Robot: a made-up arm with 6 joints.
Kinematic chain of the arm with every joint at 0, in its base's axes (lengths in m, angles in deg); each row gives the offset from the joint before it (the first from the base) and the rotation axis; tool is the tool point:
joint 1: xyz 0 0 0.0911 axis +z
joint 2: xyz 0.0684 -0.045 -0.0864 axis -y
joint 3: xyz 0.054 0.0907 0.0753 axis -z
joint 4: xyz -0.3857 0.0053 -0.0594 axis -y
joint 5: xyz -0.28 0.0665 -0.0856 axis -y
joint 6: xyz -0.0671 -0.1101 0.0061 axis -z
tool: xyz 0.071 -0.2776 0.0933
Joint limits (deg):
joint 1: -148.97..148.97
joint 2: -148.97..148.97
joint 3: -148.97..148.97
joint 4: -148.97..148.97
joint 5: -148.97..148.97
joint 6: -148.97..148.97
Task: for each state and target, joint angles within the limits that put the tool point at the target. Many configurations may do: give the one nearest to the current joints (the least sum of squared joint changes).
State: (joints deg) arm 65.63 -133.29 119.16 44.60 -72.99 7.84
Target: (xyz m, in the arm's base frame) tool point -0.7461 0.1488 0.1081
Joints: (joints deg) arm 79.08 -135.08 109.47 44.10 -54.18 28.92
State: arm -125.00 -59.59 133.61 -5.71 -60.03 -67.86
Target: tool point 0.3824 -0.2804 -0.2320
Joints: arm -126.33 -62.74 118.80 4.67 -48.90 -63.81
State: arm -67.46 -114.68 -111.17 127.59 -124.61 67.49
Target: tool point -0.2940 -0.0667 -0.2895
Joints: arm -61.53 -123.29 -96.11 121.10 -148.97 60.47
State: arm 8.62 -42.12 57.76 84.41 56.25 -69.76
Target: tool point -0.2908 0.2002 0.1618
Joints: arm 5.32 -46.91 37.29 111.10 25.53 -63.41
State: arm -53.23 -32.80 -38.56 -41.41 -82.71 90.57
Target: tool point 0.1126 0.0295 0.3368
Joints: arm -47.34 -36.76 -0.45 -56.96 -97.76 124.24
